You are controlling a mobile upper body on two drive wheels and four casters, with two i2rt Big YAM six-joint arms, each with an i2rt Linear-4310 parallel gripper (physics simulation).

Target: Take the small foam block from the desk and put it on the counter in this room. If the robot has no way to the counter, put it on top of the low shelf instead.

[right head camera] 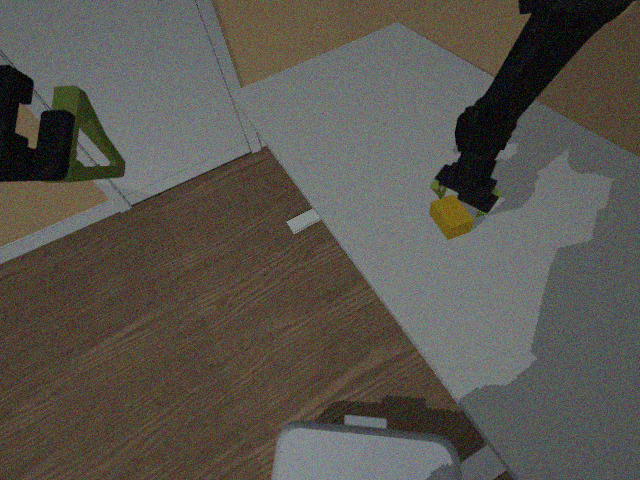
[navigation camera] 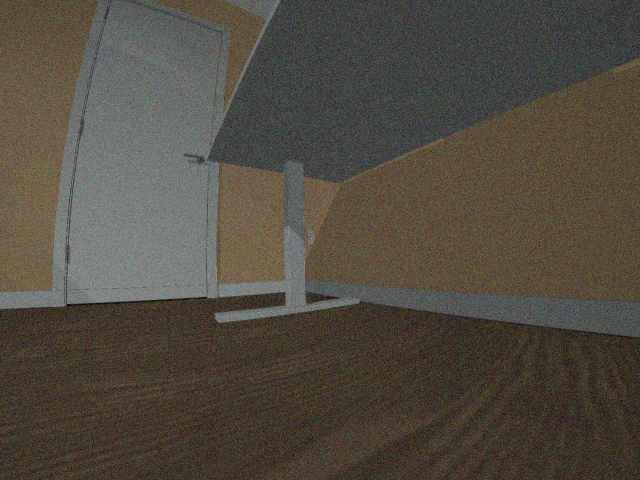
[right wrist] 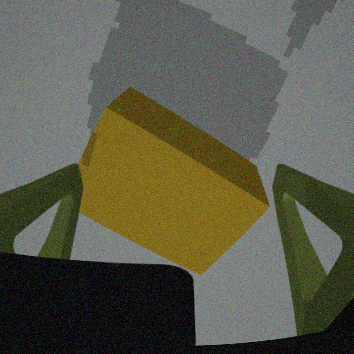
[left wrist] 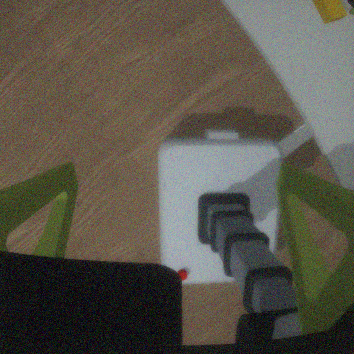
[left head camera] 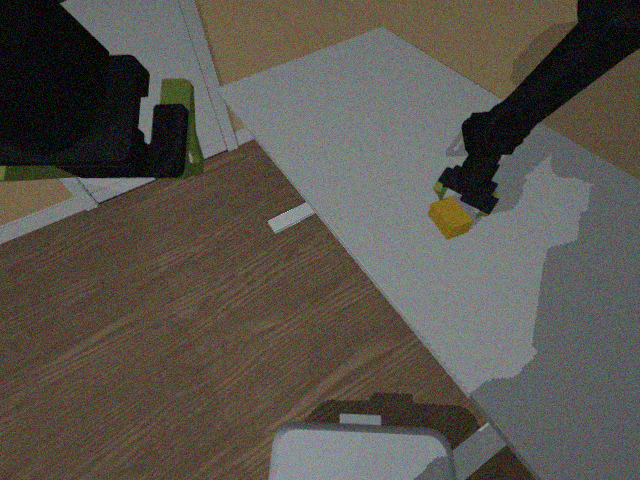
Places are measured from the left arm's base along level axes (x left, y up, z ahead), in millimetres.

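Pixels of known places: left gripper, fingertip midpoint: [right head camera: 75,171] [left wrist: 176,173] [left head camera: 146,167]; right gripper, fingertip midpoint: [right head camera: 459,206] [right wrist: 177,174] [left head camera: 458,207].
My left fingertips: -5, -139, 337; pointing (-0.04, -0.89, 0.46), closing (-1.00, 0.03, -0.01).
Observation:
Ahead of a thing's pixels: the offset from my left fingertips to its top centre, as dx, dy, dz. "pt": to the spot under its first point. Level surfaces: height alone.
The small foam block @[-431, -506, +381] [left head camera: 449,218] [right head camera: 450,217] [left wrist: 330,9] [right wrist: 172,185] is yellow and lies on the white desk [left head camera: 351,155] [right head camera: 361,155] [left wrist: 310,65] [navigation camera: 413,67]. My right gripper [left head camera: 461,202] [right head camera: 461,201] [right wrist: 177,174] is open at the block. In the right wrist view the block shows between the spread fingers, its left side partly behind the left finger, and turned askew to them. Whether a finger touches it I cannot tell. My left gripper [left wrist: 176,173] is open and empty, away from the desk; one of its fingers shows at the left in both head views. The counter and the low shelf do not show.
A white door [navigation camera: 144,155] stands in the wall beyond the desk. The desk's leg @[pt -90, -1031, +1083] [navigation camera: 295,258] has a long foot on the wooden floor @[dy -1271] [left head camera: 180,310] [navigation camera: 310,392]. The robot's white base [left head camera: 361,454] [right head camera: 361,454] [left wrist: 200,170] is near the desk edge.

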